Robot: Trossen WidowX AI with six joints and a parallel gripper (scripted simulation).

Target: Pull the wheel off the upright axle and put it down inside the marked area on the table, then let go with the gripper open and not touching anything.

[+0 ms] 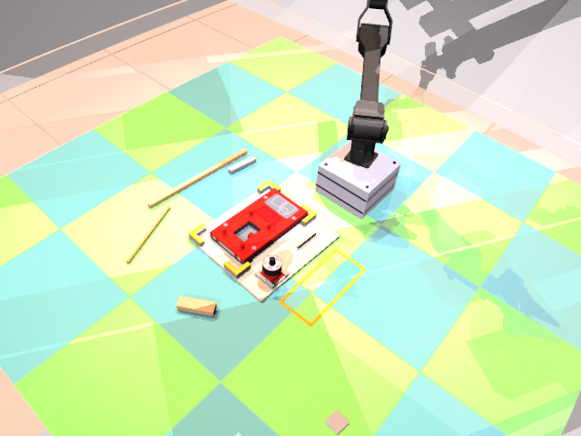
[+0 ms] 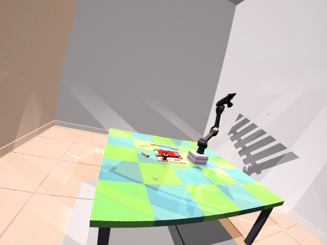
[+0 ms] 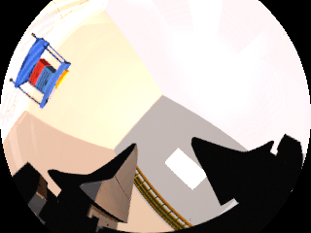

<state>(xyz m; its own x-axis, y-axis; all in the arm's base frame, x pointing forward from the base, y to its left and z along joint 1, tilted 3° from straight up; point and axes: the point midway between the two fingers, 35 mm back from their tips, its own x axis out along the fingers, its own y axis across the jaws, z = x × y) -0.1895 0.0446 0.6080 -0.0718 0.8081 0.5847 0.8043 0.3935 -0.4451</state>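
The grey wheel is 68 cm below my gripper tip, 56 cm ahead of it and 7 cm to the right of it.
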